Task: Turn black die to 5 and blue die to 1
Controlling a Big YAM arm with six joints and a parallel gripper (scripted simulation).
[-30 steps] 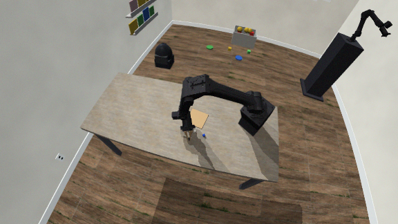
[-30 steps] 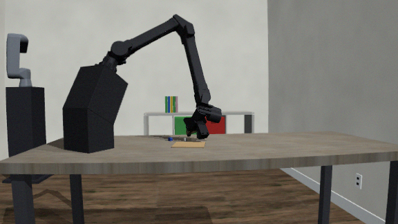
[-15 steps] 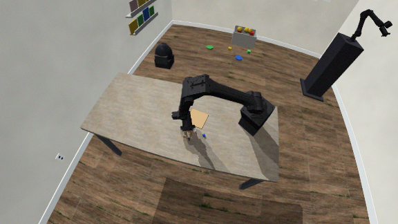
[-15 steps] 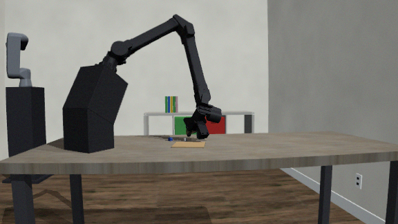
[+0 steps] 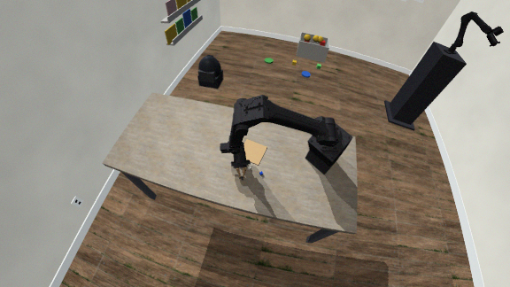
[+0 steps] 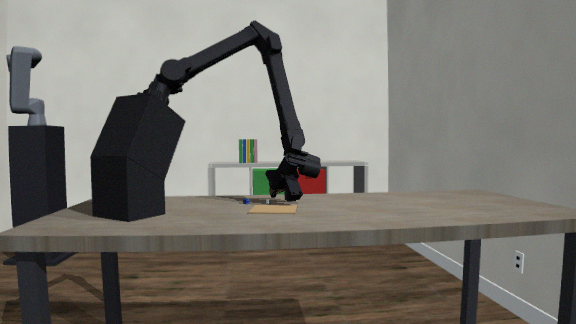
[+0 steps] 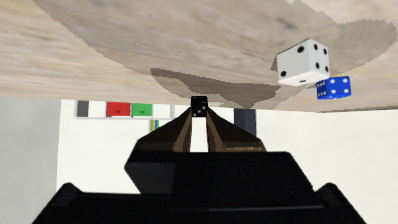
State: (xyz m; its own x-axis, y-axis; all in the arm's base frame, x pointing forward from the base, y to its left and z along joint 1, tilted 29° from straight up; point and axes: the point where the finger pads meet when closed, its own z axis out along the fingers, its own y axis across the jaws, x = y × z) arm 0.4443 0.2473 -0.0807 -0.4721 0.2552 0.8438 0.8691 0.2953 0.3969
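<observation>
The white die lies 20 mm behind my hand, 80 mm to the right of it and 20 mm below it. From my hand the other things lie so: black die 10 mm below; blue die 90 mm behind, 70 mm to the right, 20 mm below; tan mat 200 mm to the right, 30 mm below.
</observation>
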